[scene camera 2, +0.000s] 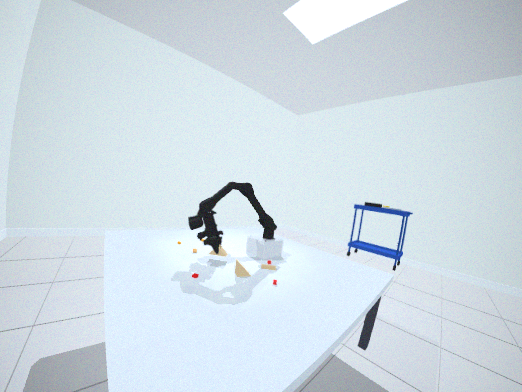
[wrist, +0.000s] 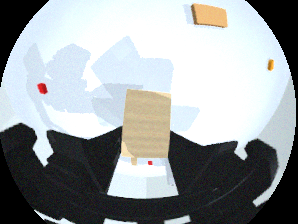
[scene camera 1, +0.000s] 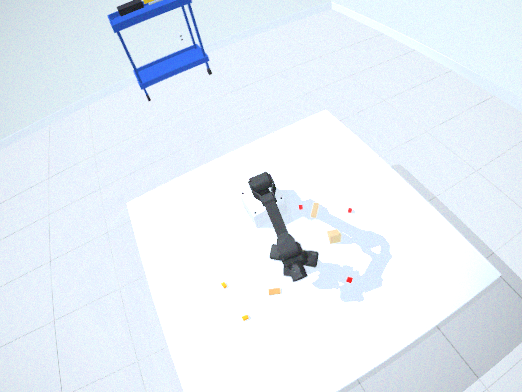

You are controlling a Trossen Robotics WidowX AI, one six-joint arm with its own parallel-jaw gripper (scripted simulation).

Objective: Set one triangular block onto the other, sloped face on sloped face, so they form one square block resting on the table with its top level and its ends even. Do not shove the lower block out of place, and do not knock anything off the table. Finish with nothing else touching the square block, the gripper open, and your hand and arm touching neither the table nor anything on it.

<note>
My gripper (wrist: pixel 144 129) holds a tan triangular block (wrist: pixel 146 123).
</note>
